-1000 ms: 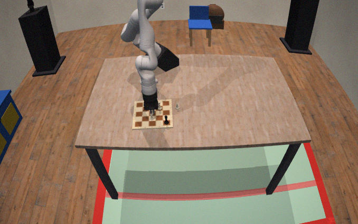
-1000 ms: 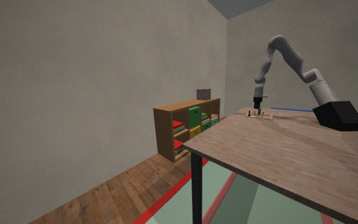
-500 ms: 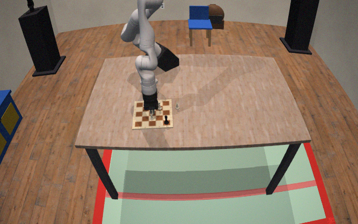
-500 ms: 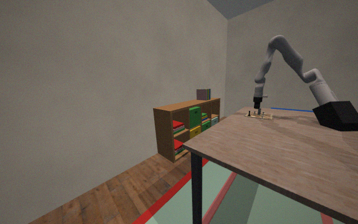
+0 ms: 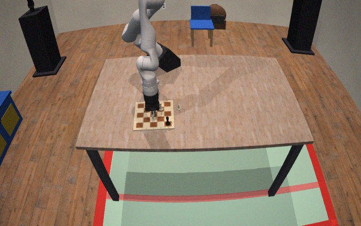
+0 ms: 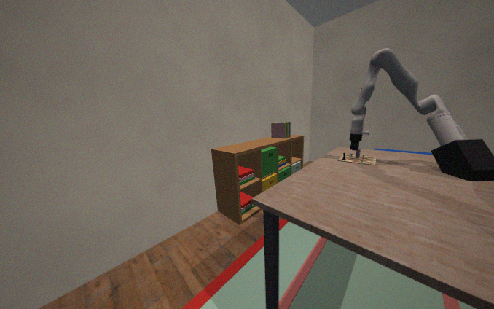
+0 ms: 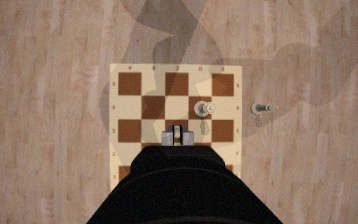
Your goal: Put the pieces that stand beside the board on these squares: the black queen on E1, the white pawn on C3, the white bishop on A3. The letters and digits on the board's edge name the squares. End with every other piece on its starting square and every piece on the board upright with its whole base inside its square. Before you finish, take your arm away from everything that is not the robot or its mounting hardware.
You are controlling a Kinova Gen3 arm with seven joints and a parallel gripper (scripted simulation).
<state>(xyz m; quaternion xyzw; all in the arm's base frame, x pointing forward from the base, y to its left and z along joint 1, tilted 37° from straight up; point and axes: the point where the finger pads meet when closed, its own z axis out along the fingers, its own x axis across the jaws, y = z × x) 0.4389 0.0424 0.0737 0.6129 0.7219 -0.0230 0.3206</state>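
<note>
The white pawn lies 10 mm below my hand. Round my hand: black queen 80 mm to the left, 70 mm ahead; then chessboard 30 mm below.
</note>
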